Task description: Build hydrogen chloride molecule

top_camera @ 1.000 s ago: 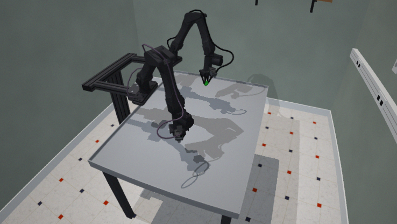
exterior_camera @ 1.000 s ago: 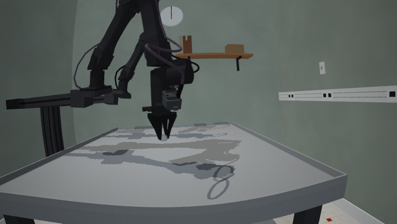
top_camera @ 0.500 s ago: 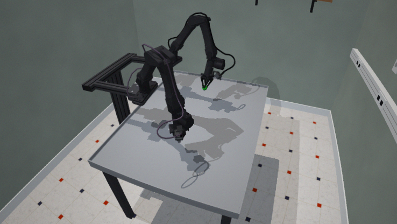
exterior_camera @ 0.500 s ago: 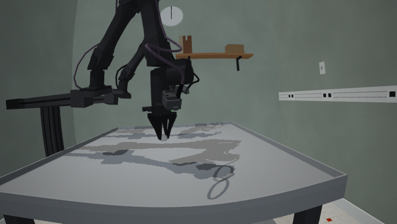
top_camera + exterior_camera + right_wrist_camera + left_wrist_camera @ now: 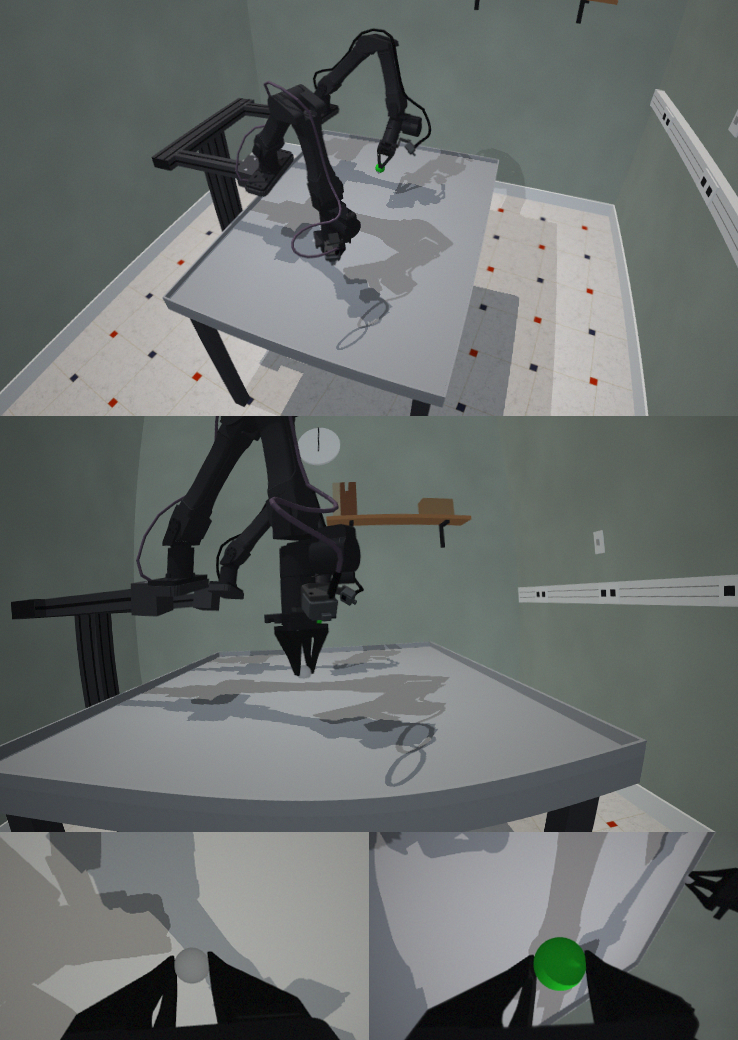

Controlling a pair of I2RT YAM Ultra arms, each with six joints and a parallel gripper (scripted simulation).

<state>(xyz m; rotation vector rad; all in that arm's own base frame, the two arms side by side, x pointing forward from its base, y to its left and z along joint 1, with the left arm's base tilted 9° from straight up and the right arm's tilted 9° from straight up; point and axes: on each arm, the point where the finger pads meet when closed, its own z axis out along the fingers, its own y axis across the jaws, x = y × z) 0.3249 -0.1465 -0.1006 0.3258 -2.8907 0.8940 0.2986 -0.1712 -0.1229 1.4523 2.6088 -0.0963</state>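
My left hand is 2 cm above the grey peg and 1 cm to the left of it. From my left hand the other things lie so: green ball right at my left hand; white ball 45 cm to the right, 6 cm below, 3 cm behind.
My right gripper is now right at the white ball. Also, from my right hand: green ball 45 cm to the left, 6 cm above, 3 cm ahead; then grey peg 44 cm to the left, 4 cm above, 2 cm ahead.
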